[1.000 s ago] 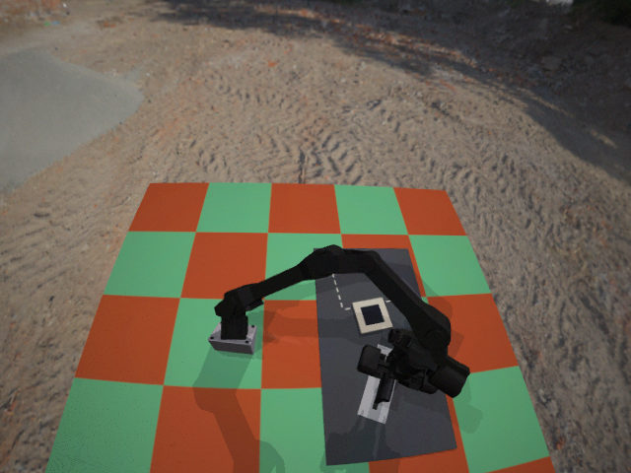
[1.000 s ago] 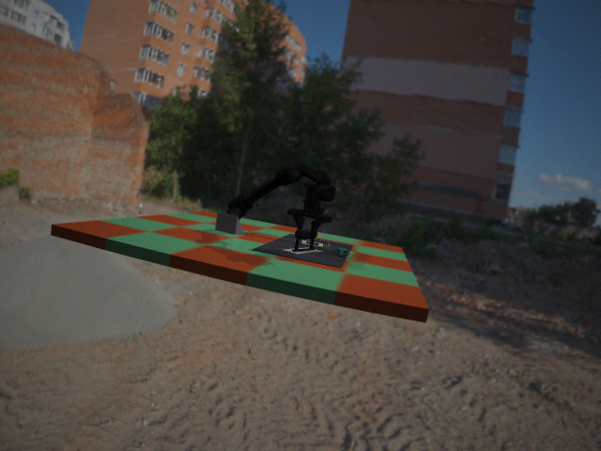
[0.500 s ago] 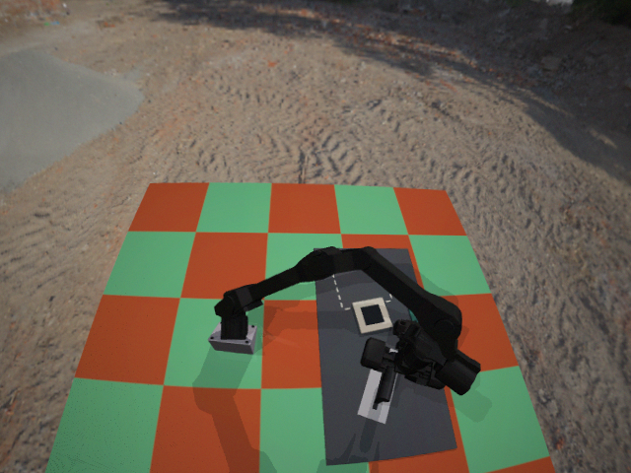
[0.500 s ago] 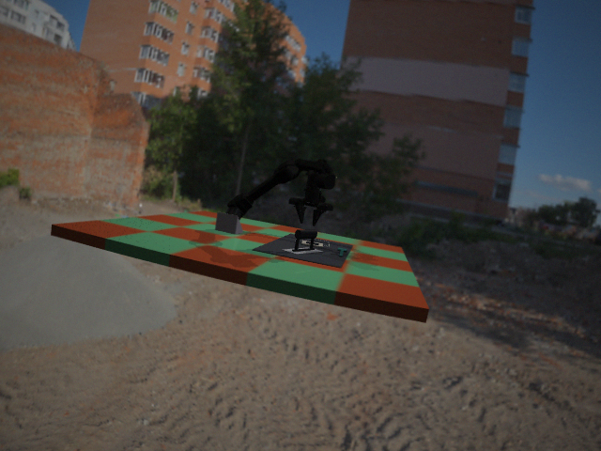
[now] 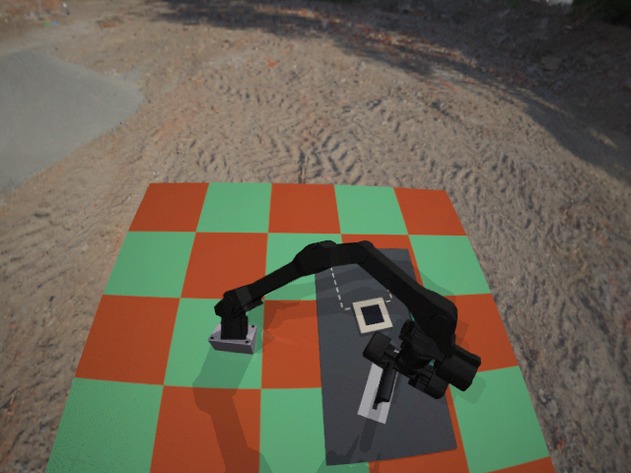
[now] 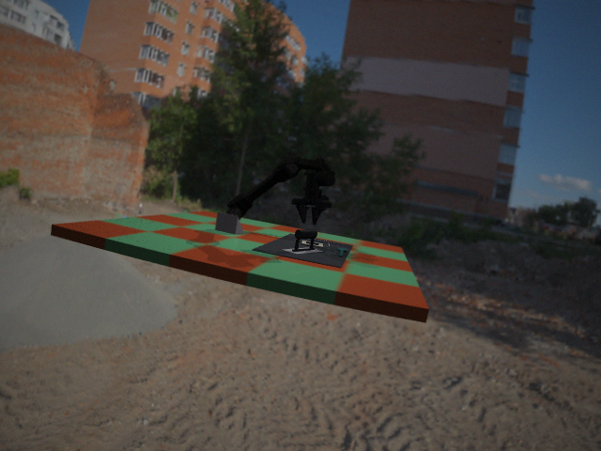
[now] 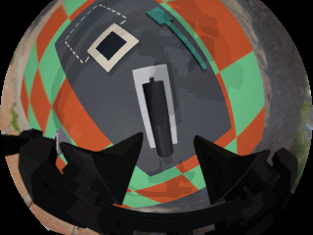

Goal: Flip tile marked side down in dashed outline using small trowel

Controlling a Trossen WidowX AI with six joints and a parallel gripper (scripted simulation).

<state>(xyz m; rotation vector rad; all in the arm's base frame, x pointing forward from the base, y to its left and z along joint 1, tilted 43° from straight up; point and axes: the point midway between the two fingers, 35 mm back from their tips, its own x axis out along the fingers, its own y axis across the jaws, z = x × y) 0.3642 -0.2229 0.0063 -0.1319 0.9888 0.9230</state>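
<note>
My gripper tip is now 10 mm short of the dark mat, 130 mm to the right of it and 130 mm above it. Round my gripper tip: teal trowel 150 mm ahead, 150 mm to the left, 110 mm below; tile 10 mm ahead, 200 mm to the left, 110 mm below.
</note>
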